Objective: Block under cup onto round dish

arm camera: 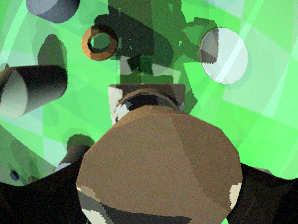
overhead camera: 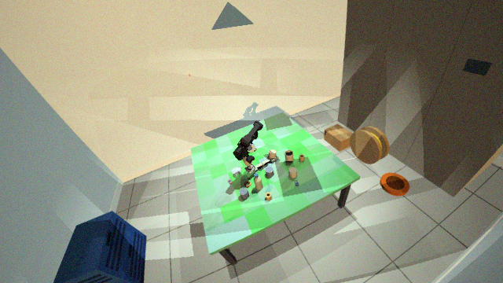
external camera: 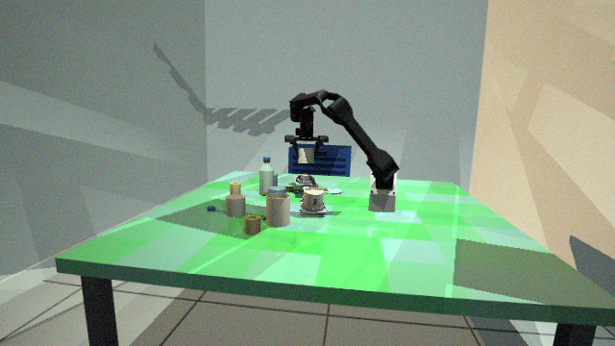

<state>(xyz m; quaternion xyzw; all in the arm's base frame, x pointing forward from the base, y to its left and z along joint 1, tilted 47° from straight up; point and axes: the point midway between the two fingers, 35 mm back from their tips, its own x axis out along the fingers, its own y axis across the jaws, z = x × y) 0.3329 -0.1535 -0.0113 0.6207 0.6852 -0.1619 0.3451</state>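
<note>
Now: the white round dish 17 cm below my gripper tip, 12 cm to the right of it and 11 cm behind it. Also, from my gripper tip: grey balance: 15 cm below, 13 cm to the left, 3 cm behind.
</note>
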